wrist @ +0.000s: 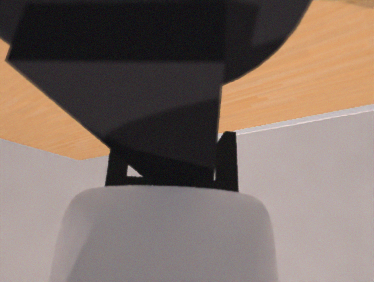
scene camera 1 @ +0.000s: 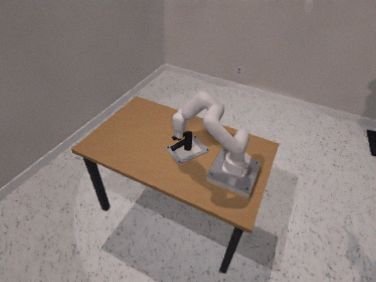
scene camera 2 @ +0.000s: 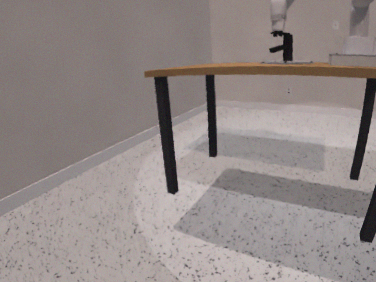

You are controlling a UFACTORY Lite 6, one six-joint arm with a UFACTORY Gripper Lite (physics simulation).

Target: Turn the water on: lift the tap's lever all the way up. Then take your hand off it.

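Places are measured from the arm's base along level axes (x left, y back, z up), in metres.
Pixels of known places: hand at its tool point: point(wrist: 173, 158) point(scene camera 1: 178, 136) point(scene camera 2: 277, 34); arm's base at its link origin: point(scene camera 1: 233, 166) point(scene camera 2: 356, 54).
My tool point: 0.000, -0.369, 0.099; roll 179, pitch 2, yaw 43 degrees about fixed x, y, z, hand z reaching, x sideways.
Ahead of a thing's pixels: the offset from my tool point to its top centre, as dx, dy, dz. "*": to the spot under its first point.
A black tap @(* -0.036, +0.056, -0.058) point(scene camera 1: 188, 142) point(scene camera 2: 288, 47) stands upright on a grey plate @(-0.057, +0.045, -0.134) point(scene camera 1: 198, 153) point(scene camera 2: 303, 62); its spout @(+0.000, +0.004, -0.047) point(scene camera 1: 177, 145) point(scene camera 2: 276, 49) points left and slightly down. The tap's lever point(scene camera 2: 281, 33) point(wrist: 165, 95) sticks out from the top of the tap, and looks roughly level in scene camera 2. My gripper point(scene camera 1: 177, 138) point(scene camera 2: 277, 33) point(wrist: 172, 142) points down at the lever's outer end. Its fingers stand wide apart, open, with the lever between them. In the wrist view the lever's right edge lies close against the right finger; contact is unclear, and the lever partly hides the left finger.
The tap's plate lies on a wooden table point(scene camera 1: 120, 130) point(scene camera 2: 235, 69) point(wrist: 305, 60). The robot's base slab point(scene camera 1: 220, 181) point(scene camera 2: 345, 60) sits to the right of the tap. The white arm point(scene camera 1: 217, 131) arches above the table, from the base to the tap. A grey wall point(scene camera 1: 80, 55) rises beyond the table's left side.
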